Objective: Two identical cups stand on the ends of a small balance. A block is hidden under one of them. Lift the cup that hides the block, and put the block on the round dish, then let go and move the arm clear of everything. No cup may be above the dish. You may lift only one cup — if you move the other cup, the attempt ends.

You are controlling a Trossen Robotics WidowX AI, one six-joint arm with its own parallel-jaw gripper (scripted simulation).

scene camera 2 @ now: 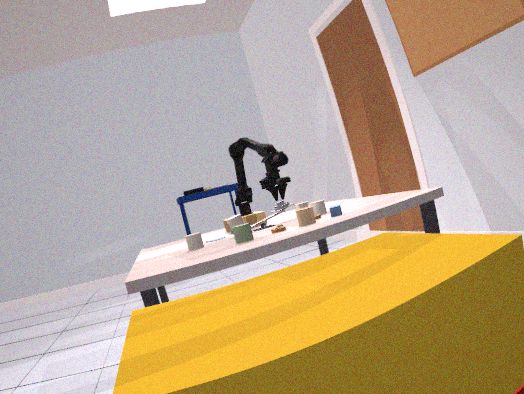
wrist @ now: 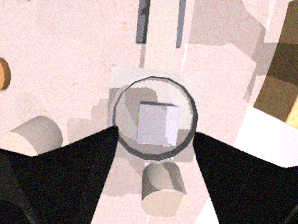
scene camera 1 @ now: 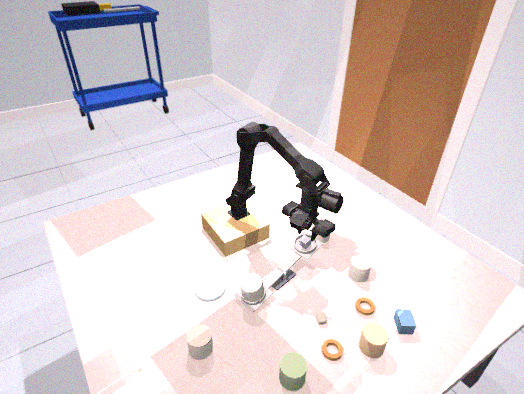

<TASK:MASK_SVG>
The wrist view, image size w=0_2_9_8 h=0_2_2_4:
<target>my gripper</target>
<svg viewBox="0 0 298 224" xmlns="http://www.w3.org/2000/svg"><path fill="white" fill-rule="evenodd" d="M194 133L193 148L194 152L196 152L194 157L196 157L202 180L205 181L210 200L212 200L218 224L298 224L298 165L283 168L281 165L271 163L271 161L258 159L257 156L253 156L251 153L249 155L245 151L239 151L233 145L225 144L223 141L216 139L216 137L205 135L204 132ZM118 127L106 127L102 131L94 133L94 135L82 137L82 139L69 143L65 147L59 147L55 151L52 149L52 151L45 152L43 155L33 157L0 148L0 224L92 224L94 212L97 210L97 202L100 200L102 188L106 184L105 180L108 179L110 165L113 164L114 156L116 156Z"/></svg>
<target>grey block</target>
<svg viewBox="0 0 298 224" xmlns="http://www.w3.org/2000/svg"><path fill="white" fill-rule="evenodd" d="M141 101L137 143L176 145L181 108L170 103Z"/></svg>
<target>pale cup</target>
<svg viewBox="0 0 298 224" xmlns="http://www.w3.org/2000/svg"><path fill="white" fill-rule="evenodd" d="M63 132L61 132L60 127L57 127L57 124L51 117L39 115L33 117L27 123L13 128L12 131L4 133L1 145L3 145L3 149L23 153L23 155L27 156L43 155L43 153L52 151L52 149L55 151L55 149L63 145Z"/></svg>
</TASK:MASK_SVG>
